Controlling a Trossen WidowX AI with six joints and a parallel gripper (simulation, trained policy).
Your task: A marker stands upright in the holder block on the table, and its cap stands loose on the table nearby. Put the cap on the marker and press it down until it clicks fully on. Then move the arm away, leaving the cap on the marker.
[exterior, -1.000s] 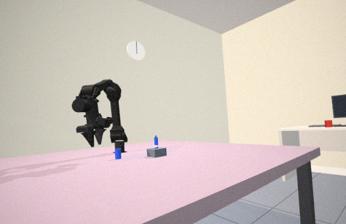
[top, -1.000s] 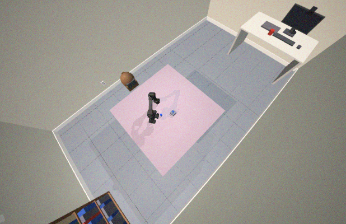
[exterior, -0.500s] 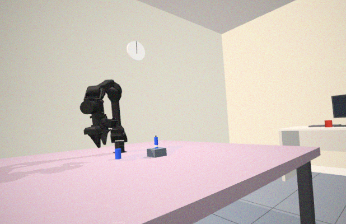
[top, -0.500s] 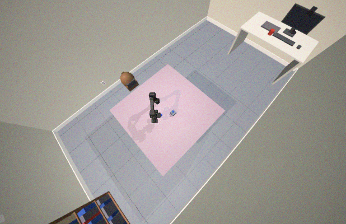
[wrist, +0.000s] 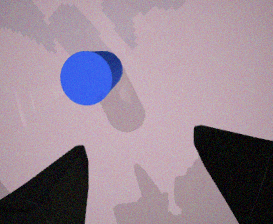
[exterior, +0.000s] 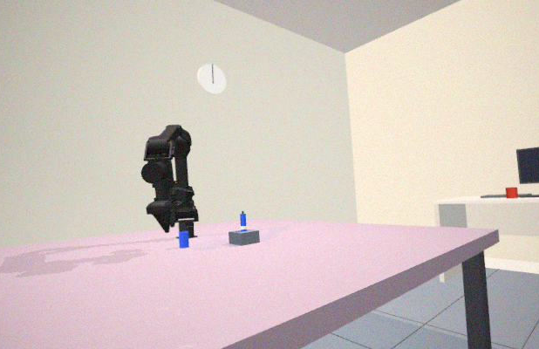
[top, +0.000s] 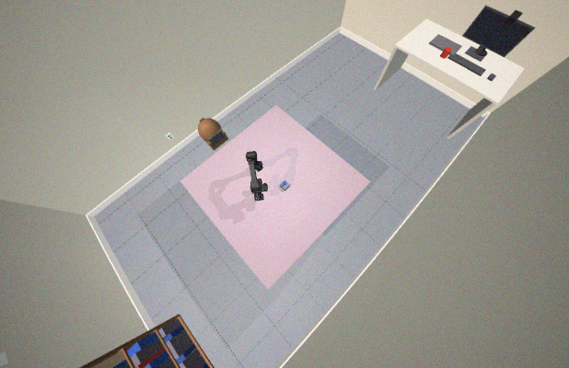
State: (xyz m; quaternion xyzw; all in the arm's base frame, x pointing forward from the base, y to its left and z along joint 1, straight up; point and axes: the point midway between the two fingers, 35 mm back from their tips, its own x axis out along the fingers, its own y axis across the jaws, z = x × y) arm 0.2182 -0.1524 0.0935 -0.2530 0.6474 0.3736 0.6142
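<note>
Now: the blue cap 40 mm to the left of my gripper tip and 40 mm below it. Round my gripper tip: grey holder block 100 mm ahead, 200 mm to the left, 40 mm below.
</note>
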